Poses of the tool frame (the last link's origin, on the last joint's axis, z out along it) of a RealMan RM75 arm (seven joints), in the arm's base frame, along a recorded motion.
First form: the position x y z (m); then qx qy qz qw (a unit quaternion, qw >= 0).
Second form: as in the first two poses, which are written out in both.
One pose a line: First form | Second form
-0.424, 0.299, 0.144, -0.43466, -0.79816, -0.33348, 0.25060 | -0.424, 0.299, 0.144, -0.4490, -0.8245, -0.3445, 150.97
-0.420, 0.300, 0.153, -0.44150, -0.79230, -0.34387, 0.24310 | -0.420, 0.300, 0.153, -0.4552, -0.8168, -0.3545, 151.86
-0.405, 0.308, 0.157, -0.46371, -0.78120, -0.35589, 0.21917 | -0.405, 0.308, 0.157, -0.4753, -0.8007, -0.3648, 154.68
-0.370, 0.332, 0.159, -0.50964, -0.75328, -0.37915, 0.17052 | -0.370, 0.332, 0.159, -0.5172, -0.7645, -0.3848, 160.36
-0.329, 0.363, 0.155, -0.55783, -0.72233, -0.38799, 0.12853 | -0.329, 0.363, 0.155, -0.5625, -0.7284, -0.3912, 165.23
